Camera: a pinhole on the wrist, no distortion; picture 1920 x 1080 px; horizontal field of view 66.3 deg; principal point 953.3 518.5 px. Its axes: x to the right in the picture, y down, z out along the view. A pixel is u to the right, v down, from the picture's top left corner.
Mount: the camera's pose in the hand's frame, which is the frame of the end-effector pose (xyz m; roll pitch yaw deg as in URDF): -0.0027 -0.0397 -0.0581 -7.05 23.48 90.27
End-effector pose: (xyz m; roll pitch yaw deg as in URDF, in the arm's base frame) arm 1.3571 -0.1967 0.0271 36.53 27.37 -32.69
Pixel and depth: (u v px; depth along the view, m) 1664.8 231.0 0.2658
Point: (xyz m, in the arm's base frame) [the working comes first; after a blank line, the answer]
In the camera's frame: 0.1287 -0.0520 0.2658

1.4906 -0.2027 0.2172
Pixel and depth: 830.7 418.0 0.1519
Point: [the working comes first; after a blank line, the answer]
In the camera's frame: -0.0127 -0.0104 0.1519

1.3539 -0.2469 0.0988
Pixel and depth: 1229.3 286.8 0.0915
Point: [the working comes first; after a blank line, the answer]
In the camera's frame: 0.0172 -0.0144 0.0915

1.3656 -0.2039 0.0481
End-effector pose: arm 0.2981 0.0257 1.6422 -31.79 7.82 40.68
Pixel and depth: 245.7 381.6 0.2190
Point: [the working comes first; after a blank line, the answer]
In the camera's frame: -0.1054 -0.0204 0.2190

0.2734 0.0786 1.8252
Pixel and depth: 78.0 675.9 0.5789
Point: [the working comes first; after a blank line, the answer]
In the camera's frame: -0.3447 0.0620 0.5789

0.1231 0.1451 2.2333
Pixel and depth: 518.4 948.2 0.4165
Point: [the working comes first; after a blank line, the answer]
In the camera's frame: -0.1232 0.1218 0.4165

0.0724 0.0851 1.9634
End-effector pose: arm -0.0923 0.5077 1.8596 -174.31 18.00 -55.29
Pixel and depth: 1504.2 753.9 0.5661
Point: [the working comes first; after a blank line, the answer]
In the camera's frame: 0.2122 0.0907 0.5661

-0.5272 0.5458 1.5321
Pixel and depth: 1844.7 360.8 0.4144
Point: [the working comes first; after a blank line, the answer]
In the camera's frame: 0.2513 -0.0445 0.4144

-0.4175 0.3926 1.6175
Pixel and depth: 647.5 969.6 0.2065
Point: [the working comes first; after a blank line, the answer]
In the camera's frame: -0.0430 0.0634 0.2065

-0.1539 0.6227 1.7555
